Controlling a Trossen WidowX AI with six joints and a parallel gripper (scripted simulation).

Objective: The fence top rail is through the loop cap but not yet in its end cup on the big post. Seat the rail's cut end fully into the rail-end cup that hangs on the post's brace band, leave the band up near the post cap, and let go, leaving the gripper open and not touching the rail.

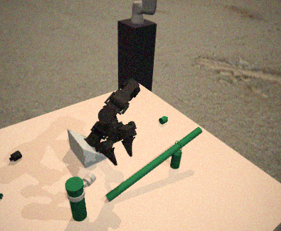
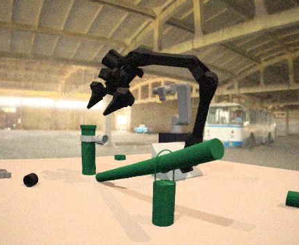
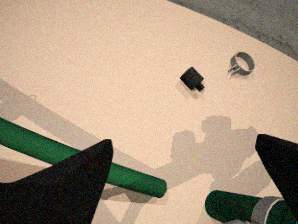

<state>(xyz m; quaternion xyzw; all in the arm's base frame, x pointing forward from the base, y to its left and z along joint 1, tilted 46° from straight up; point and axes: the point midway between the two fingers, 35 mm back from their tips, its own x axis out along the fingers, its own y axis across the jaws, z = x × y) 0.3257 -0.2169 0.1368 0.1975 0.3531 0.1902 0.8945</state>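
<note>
Now: gripper tip 130 mm to the left of the grey rail-end cup, 100 mm above it and 80 mm past it. The rest, counted from my gripper tip: green post 330 mm to the left, 150 mm below, 10 mm behind.
</note>
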